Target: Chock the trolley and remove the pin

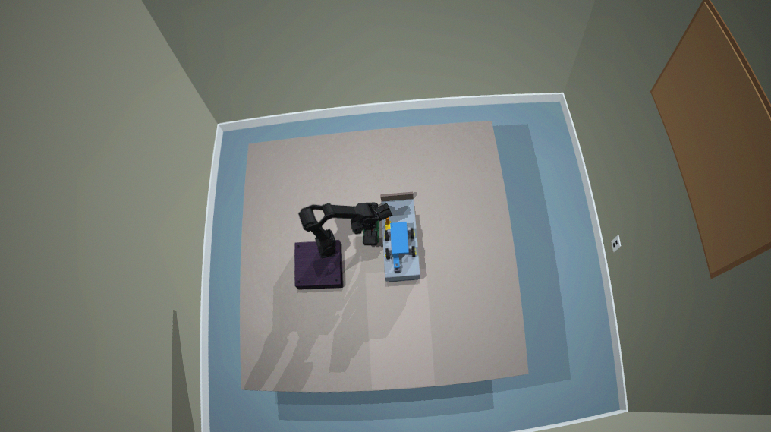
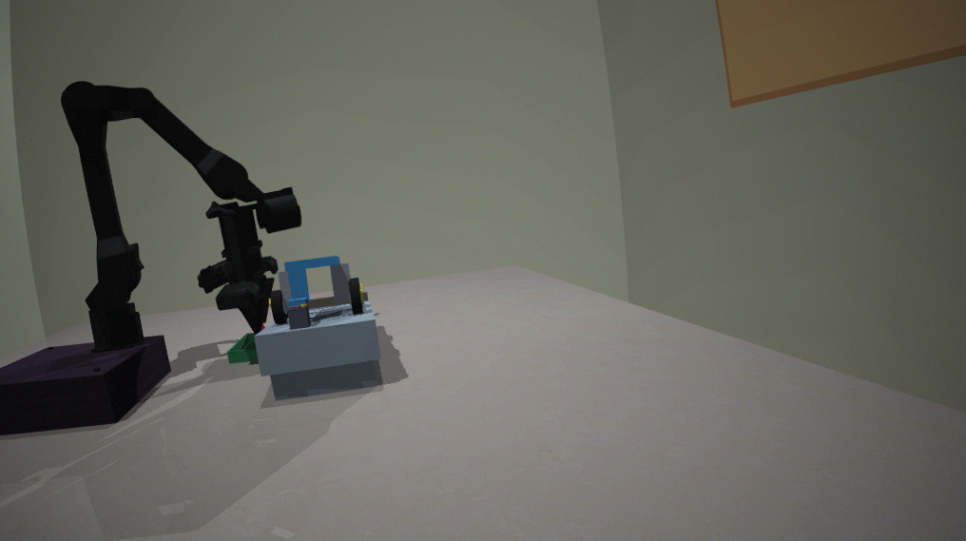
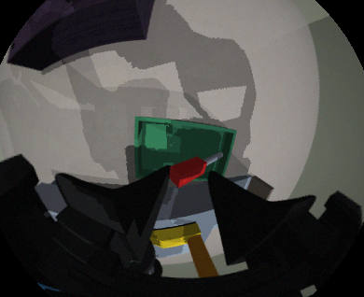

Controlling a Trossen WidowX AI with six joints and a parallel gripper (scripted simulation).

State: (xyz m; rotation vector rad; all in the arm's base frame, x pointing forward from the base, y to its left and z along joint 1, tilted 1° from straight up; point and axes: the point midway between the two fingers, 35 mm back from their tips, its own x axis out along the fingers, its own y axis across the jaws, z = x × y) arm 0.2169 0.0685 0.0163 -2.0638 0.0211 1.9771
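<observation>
Right now my gripper tip is 20 mm to the right of the red-headed stop pin and 10 mm above it. The rest, counted from my gripper tip: blue trolley 100 mm ahead, 120 mm to the right, 70 mm above; then green tray 10 mm behind, 50 mm below; then yellow chock 70 mm ahead, 20 mm to the right, 40 mm above.
</observation>
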